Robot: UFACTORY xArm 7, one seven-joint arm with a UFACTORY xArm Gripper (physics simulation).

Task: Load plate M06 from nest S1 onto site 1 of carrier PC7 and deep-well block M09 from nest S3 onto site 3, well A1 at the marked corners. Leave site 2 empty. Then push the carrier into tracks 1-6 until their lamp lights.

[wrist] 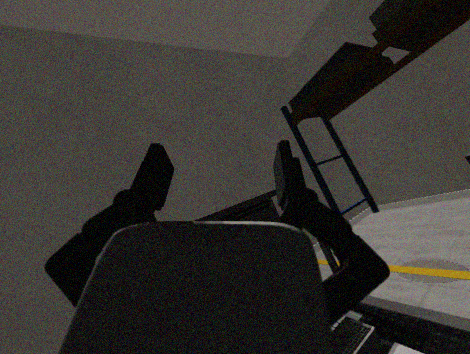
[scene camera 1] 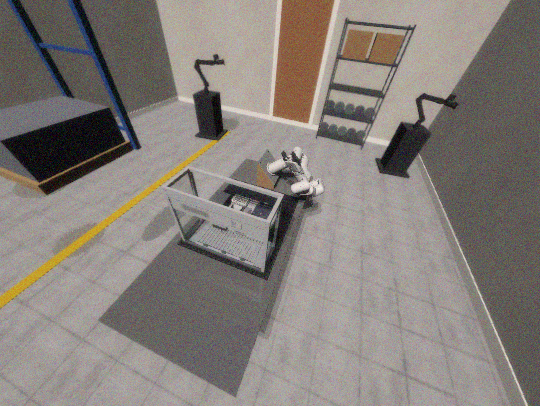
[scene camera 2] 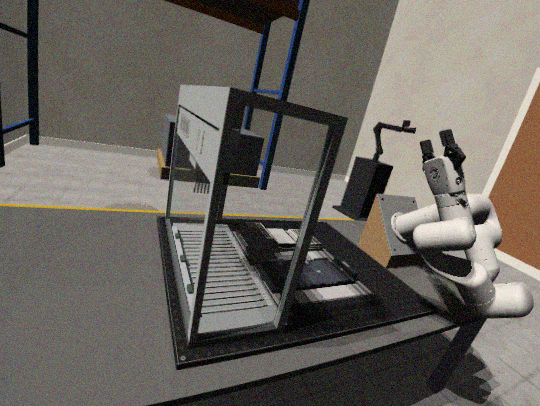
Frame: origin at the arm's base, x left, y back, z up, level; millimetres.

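Seen in the pictures: gripper, fingertip midpoint: [wrist: 221,154] [scene camera 1: 287,152] [scene camera 2: 434,135]; arm's base, link origin: [scene camera 1: 271,169] [scene camera 2: 401,227].
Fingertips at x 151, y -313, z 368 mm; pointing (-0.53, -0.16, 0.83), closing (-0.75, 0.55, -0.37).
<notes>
Offsets run from my fingertips to a thing's top centre.
My gripper [scene camera 1: 290,155] [scene camera 2: 436,139] [wrist: 221,154] is open and empty, raised beside the arm's mount with its fingers pointing up, well away from the labware. Pale labware [scene camera 1: 242,202] [scene camera 2: 282,235] lies on the dark deck behind the framed enclosure. A plate with a fine grid {dy -265, dx -345, dz -448 mm} [wrist: 352,332] shows partly at the bottom of the wrist view. A dark blue panel {dy -188, dx -126, dz -472 mm} [scene camera 2: 325,272] lies nearer the deck's right edge. The slatted tracks [scene camera 1: 227,243] [scene camera 2: 225,272] lie inside the enclosure. Labels M06, M09, PC7, the nests, the marked corners and the lamp cannot be made out.
The enclosure's frame [scene camera 2: 315,195] [scene camera 1: 225,193] stands over the tracks, with a small row of tips [scene camera 2: 201,187] hanging inside. The arm's slanted mount [scene camera 2: 398,225] is at the table's end. Blue rack posts [wrist: 312,162] stand far off.
</notes>
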